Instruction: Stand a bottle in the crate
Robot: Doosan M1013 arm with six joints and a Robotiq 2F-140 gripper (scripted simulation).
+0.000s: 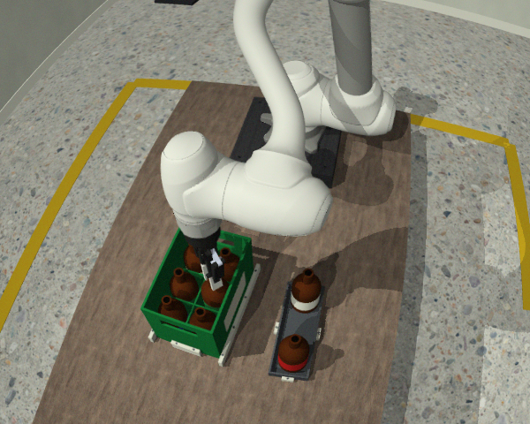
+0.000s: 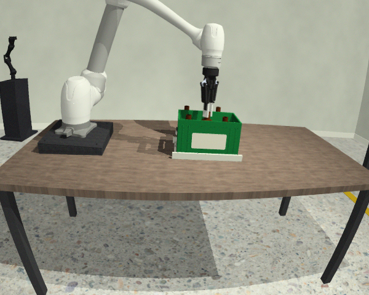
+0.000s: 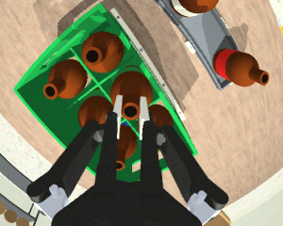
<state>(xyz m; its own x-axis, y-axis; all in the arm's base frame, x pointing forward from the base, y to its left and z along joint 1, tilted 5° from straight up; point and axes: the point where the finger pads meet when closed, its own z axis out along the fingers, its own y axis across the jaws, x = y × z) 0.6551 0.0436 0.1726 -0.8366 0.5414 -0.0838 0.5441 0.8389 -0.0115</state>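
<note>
My hand is 4 cm to the left of the green crate and 11 cm above it. Also, from my hand: grey tray: 2 cm behind, 21 cm to the left, 18 cm below.
</note>
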